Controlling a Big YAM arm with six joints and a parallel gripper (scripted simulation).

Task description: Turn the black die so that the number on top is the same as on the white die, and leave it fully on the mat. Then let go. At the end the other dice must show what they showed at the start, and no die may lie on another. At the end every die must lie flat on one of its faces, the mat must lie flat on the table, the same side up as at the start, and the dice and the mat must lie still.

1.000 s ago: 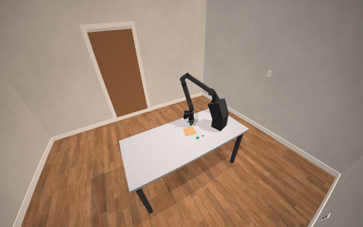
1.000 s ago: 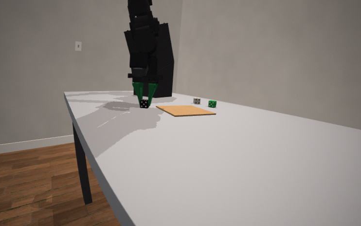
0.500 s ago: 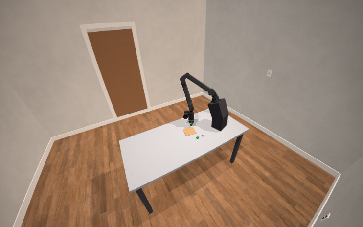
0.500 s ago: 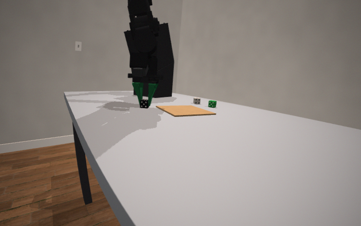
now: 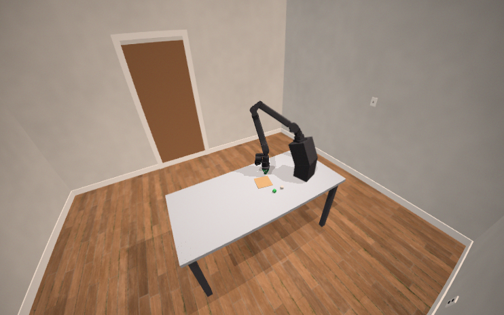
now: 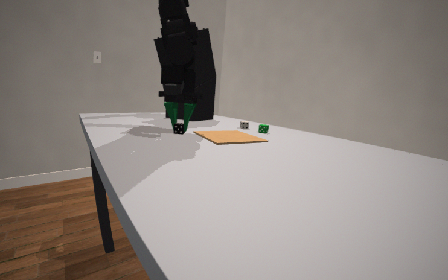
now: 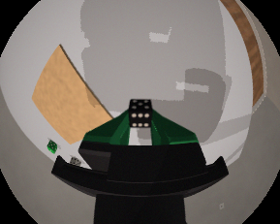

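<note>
The tan mat lies 80 mm ahead of my hand, 100 mm to the left of it and 10 mm below it. Round my hand: black die: right at my hand; then green die: 40 mm ahead, 260 mm to the left; then white die: 40 mm behind, 250 mm to the left.
</note>
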